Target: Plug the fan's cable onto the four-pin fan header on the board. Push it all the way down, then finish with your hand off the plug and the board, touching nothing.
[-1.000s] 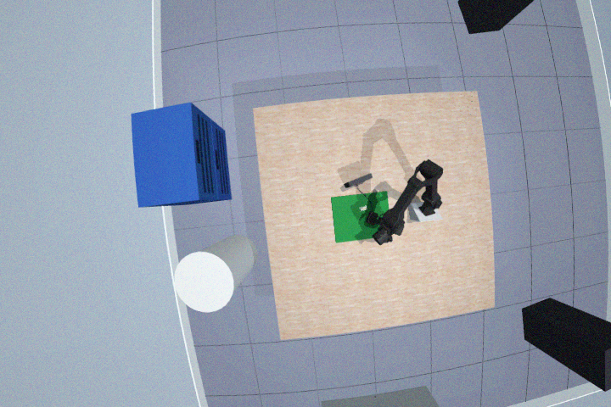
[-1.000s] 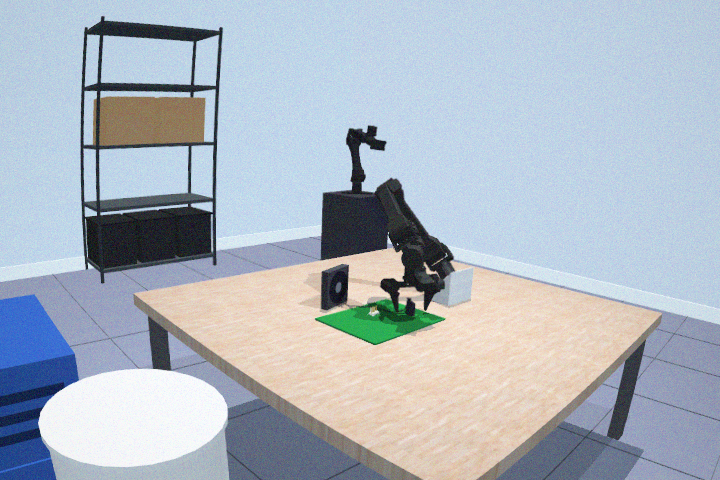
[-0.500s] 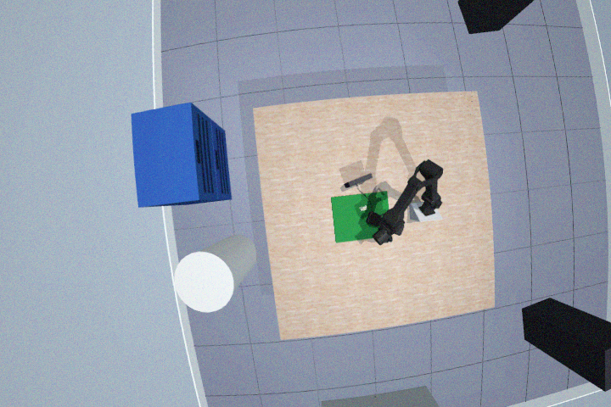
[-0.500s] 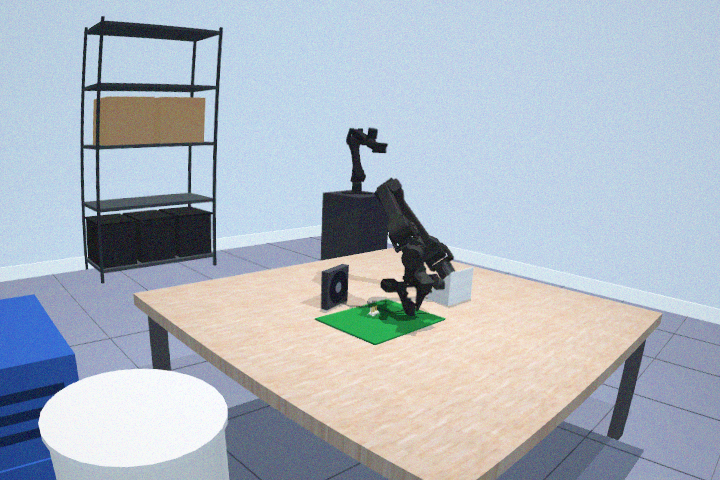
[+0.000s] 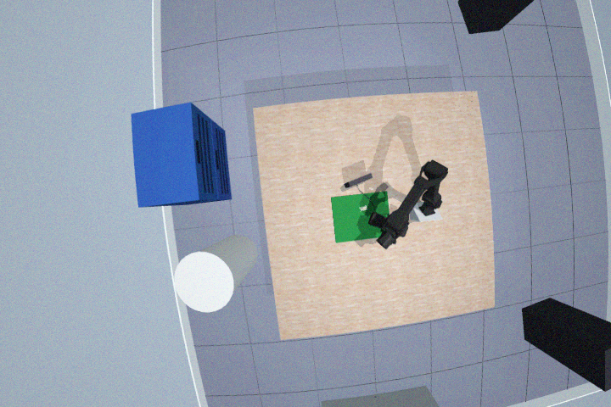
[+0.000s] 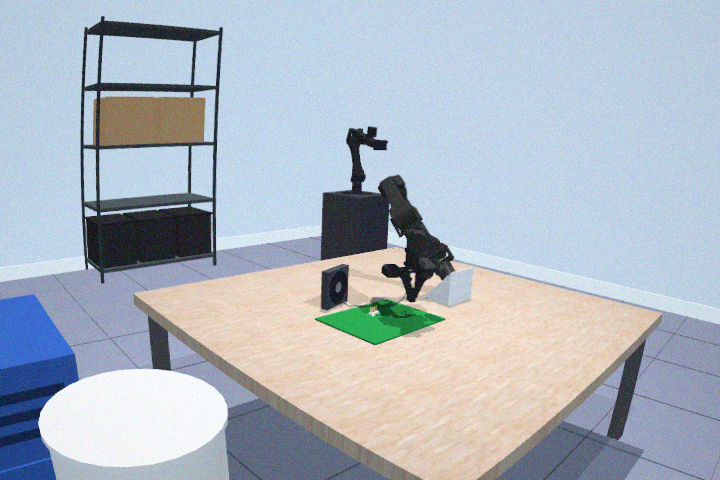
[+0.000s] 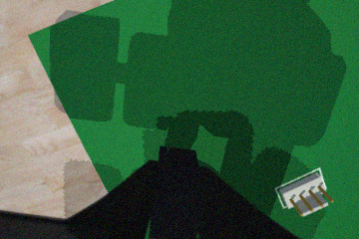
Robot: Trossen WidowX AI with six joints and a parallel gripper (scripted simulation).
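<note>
Now: the plug 1 cm to the right of my gripper tip, 1 cm behind it and 1 cm above it. Round my gripper tip: black fan 22 cm to the right, 7 cm ahead; green board 8 cm ahead, 7 cm below, 5 cm to the right.
</note>
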